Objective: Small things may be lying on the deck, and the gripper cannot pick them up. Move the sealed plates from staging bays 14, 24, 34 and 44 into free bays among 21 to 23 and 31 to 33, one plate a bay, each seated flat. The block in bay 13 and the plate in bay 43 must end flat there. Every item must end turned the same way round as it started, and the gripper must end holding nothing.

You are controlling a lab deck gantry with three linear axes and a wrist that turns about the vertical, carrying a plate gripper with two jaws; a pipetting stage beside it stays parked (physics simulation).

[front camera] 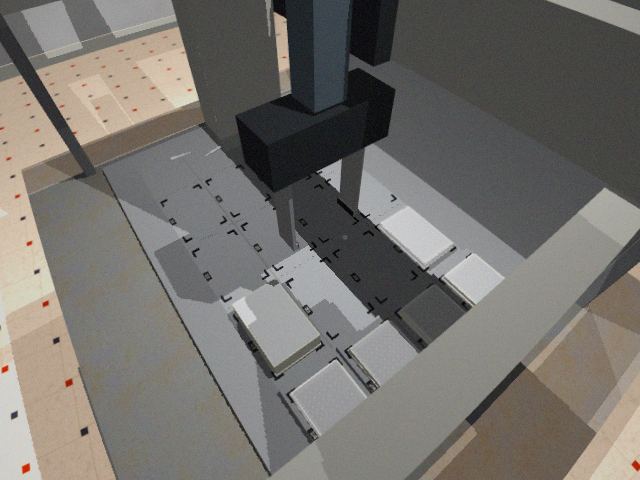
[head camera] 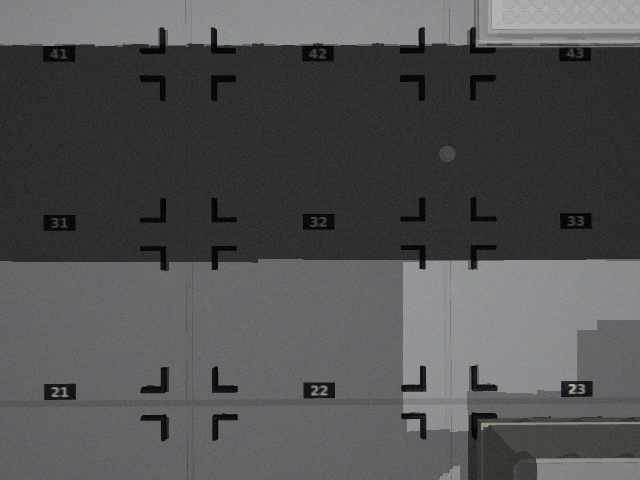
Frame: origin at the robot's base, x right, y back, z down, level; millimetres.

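Seen in the pictures: gripper, fingertip midpoint: (front camera: 319, 224); robot's base at its link origin: (front camera: 162, 203).
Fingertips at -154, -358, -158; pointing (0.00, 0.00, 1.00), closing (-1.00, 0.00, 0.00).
Observation:
Offsets run from my fingertips to a thing's top centre, as dx, dy, dz.
My gripper (front camera: 324, 228) is open, jaws wide apart with nothing between them, above the middle bays in the front view; the exact bay is hard to tell. Four pale sealed plates lie in the staging bays: 14 (front camera: 328, 396), 24 (front camera: 383, 352), 34 (front camera: 433, 313) in shadow, and 44 {-210, -198, +129} (front camera: 472, 279); the front rail hides some near corners. The bay 43 plate {-210, -34, +143} (front camera: 416, 235) (head camera: 566, 15) looks flat. The tall block {+112, -34, +116} (front camera: 281, 322) (head camera: 578, 439) stands in bay 13. In the head view, no plate shows on the visible parts of bays 21 to 23 and 31 to 33.
A small round disc {-99, +48, +154} (front camera: 344, 237) (head camera: 447, 153) lies between bays 32 and 33. A pale front rail (front camera: 465, 330) crosses before the staging plates. A grey column (front camera: 230, 62) stands behind the gripper at the left. A dark shadow covers bays 31 to 33.

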